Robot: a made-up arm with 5 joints.
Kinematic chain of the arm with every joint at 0, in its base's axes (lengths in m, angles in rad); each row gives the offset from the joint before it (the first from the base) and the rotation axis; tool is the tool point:
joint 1: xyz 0 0 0.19 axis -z
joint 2: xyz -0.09 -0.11 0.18 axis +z
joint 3: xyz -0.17 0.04 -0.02 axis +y
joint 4: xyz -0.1 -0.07 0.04 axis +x
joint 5: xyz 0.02 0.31 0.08 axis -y
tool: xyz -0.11 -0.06 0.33
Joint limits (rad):
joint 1: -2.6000..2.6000
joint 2: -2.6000..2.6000
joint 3: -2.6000..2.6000
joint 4: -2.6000..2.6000
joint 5: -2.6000..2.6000
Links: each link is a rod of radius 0.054 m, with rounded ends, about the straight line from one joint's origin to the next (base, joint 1, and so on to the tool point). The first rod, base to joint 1, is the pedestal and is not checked.
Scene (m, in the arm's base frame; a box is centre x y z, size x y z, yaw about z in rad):
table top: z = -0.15
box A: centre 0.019 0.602 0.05 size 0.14 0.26 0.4 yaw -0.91
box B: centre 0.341 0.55 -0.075 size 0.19 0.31 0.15 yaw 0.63
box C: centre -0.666 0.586 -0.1 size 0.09 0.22 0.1 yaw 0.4
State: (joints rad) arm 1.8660 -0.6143 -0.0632 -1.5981 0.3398
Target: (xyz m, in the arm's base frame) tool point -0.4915 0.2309 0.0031
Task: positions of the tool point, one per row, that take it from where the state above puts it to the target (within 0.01 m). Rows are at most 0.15 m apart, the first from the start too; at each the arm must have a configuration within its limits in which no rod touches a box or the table.
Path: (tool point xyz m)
1: 0.3914 0.2061 0.0932
2: 0.3108 0.2388 0.0892
3: 0.2384 0.2479 0.1009
4: 0.1784 0.2424 0.1279
5: 0.1300 0.2296 0.1685
6: 0.0893 0.2131 0.2201
7: 0.0533 0.1922 0.2791
8: 0.0218 0.1640 0.3416
9: -0.0256 0.2095 0.2290
10: -0.1053 0.2357 0.1221
11: -0.2164 0.2455 0.0393
12: -0.3504 0.2427 -0.0035
13: -0.4915 0.2309 0.0031

